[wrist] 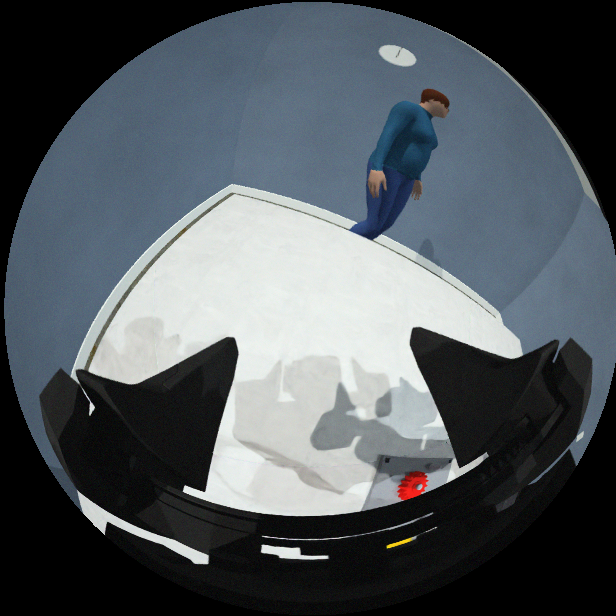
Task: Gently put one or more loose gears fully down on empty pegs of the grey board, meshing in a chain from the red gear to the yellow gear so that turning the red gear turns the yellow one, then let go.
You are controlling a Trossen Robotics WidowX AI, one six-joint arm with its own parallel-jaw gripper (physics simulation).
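Observation:
In the wrist view my gripper [322,344] is open and empty, its two black fingers spread wide above the white table. The red gear [412,484] sits on the grey board [410,476] low in the view, just inside the right finger and partly hidden by the gripper body. Only a corner of the board shows. The yellow gear and the loose gears are out of sight.
A white table [298,321] fills the middle, with its far edge [356,226] curving across the view. A figure in a blue jumper [402,160] stands beyond that far edge. Grey shadows [367,413] of the arm lie on the table near the board.

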